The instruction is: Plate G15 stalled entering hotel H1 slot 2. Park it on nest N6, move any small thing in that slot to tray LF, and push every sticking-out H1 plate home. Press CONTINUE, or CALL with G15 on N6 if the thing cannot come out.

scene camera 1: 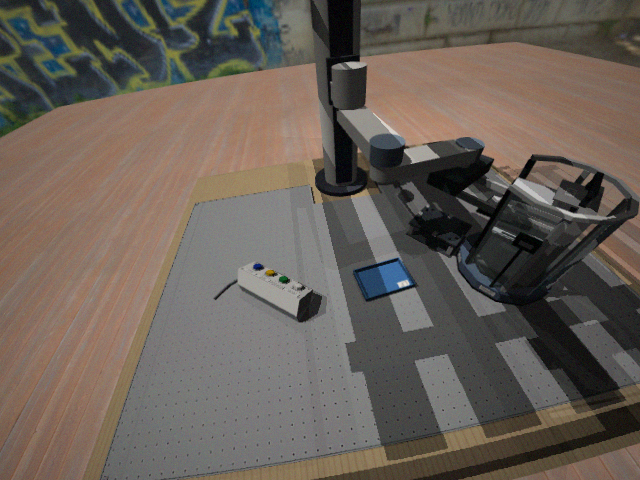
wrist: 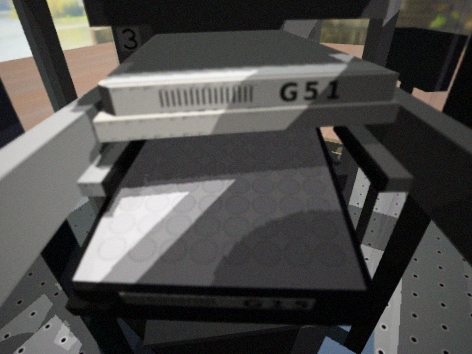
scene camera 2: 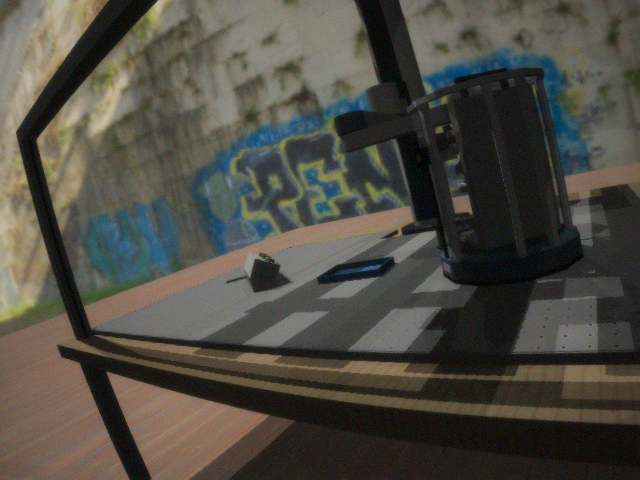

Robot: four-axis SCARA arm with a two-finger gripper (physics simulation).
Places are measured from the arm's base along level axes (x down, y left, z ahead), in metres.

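Pixels of known places: gripper, between the fingertips: (scene camera 1: 514, 206) (wrist: 241, 106); arm's base, origin of its link: (scene camera 1: 341, 180).
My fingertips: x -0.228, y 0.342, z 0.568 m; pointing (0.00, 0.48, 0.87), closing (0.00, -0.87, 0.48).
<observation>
Ahead of a thing's pixels: the offset from my fingertips to its middle.
In the wrist view, plate G15 {dx +0.022, dy +0.002, dz -0.007 m} (wrist: 220, 260) is dark-edged with a grey top of round wells. It lies below white plate G51 {dx -0.013, dy +0.017, dz +0.021 m} (wrist: 267, 97) and sticks out nearer the camera. My gripper (wrist: 241, 106) is open, its two fingers at either side of the plates, the tips just below G51's front edge and nothing gripped. The hotel (scene camera 1: 485, 293) (scene camera 2: 511, 269) is a barred cage on a dark blue base. A blue tray {dx +0.206, dy -0.328, dz +0.012 m} (scene camera 1: 379, 281) (scene camera 2: 356, 269) has an unreadable label. The space behind G15 is hidden; no small thing shows there.
A white button box {dx +0.173, dy -0.655, dz -0.002 m} (scene camera 1: 268, 291) (scene camera 2: 262, 273) with blue, yellow, green and white buttons stands left of the tray. A low black fixture {dx +0.180, dy -0.091, dz -0.125 m} (scene camera 1: 439, 227) lies beside the hotel under the arm; its label is unreadable. The arm column (scene camera 1: 338, 144) stands behind. Hotel posts flank the fingers.
</observation>
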